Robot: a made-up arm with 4 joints. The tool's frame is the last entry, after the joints.
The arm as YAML. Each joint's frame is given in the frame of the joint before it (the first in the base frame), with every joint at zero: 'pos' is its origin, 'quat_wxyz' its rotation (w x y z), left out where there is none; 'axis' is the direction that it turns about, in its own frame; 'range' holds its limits. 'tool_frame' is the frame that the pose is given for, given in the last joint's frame.
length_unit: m
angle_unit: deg
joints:
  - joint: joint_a
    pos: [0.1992, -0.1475, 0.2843]
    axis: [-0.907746, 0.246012, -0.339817]
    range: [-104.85, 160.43]
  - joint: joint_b
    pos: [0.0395, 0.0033, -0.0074]
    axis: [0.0, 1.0, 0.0]
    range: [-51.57, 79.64]
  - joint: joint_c
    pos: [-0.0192, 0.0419, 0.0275]
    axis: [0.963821, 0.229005, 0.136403]
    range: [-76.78, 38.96]
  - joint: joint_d
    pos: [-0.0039, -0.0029, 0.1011]
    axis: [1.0, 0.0, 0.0]
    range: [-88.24, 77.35]
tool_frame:
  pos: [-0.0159, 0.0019, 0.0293]
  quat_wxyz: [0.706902, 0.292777, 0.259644, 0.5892]
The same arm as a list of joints. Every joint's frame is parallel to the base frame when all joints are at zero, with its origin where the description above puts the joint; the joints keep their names.
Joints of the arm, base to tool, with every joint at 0 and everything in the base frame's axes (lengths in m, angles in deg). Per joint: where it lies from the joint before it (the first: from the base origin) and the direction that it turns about. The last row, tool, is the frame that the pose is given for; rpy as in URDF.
joint_a: offset 0.1992 -0.1475 0.2843 axis -0.907746 0.246012 -0.339817
joint_b: offset 0.0395 0.0033 -0.0074 axis +y
joint_c: offset -0.0192 0.0419 0.0275 axis 0.963821 0.229005 0.136403
joint_d: offset -0.0039 -0.0029 0.1011 axis +x
tool: offset -0.0159 0.0019 0.0293 rpy 46.06 1.27 80.16
Joint limits (deg, base to tool): -104.85..160.43 -51.57..79.64 -76.78..38.96 -88.24..77.35

